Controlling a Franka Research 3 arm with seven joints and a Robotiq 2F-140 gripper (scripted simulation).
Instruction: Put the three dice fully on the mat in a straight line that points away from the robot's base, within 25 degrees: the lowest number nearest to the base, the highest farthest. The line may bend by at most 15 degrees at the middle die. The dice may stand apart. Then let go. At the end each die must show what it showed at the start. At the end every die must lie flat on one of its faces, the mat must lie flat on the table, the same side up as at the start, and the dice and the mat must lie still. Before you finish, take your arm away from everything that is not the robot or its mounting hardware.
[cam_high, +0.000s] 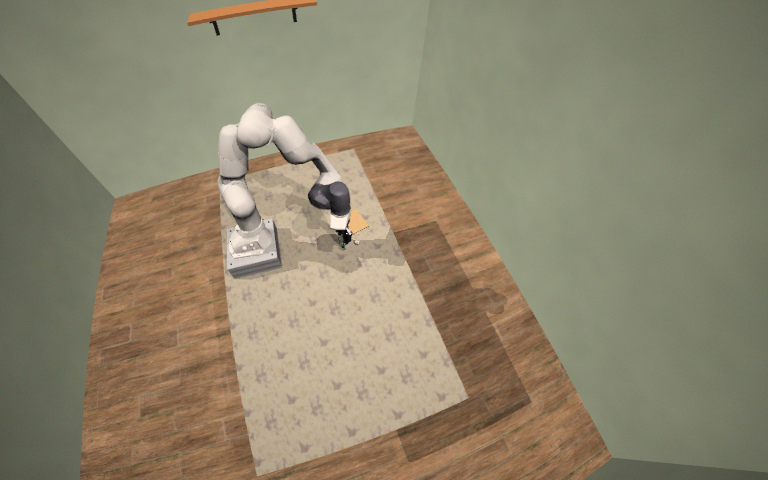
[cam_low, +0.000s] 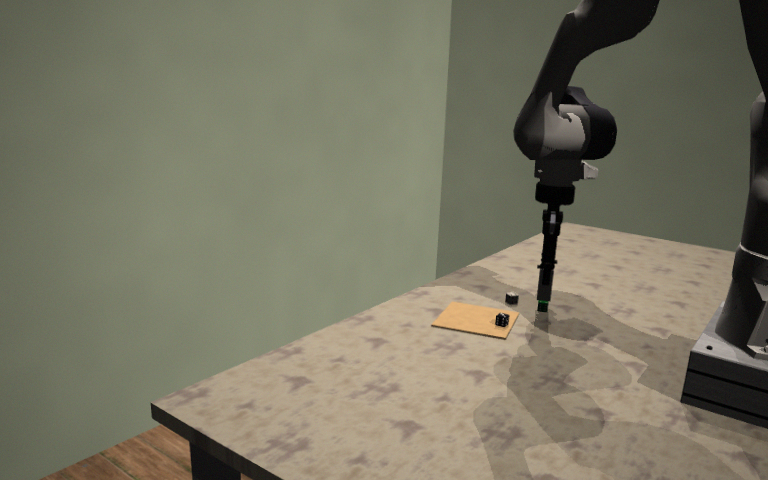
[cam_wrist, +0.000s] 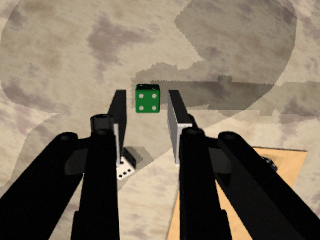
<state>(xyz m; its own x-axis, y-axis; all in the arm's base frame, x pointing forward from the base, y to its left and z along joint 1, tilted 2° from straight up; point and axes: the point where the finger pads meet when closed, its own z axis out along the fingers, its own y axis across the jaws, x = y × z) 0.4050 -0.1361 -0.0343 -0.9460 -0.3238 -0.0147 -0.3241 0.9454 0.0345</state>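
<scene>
My hand is 50 mm above the green die. From my hand the other things lie so: tan mat 80 mm ahead, 140 mm to the left, 60 mm below; then black die 30 mm ahead, 140 mm to the left, 50 mm below; then white die 70 mm ahead, 50 mm below.
</scene>
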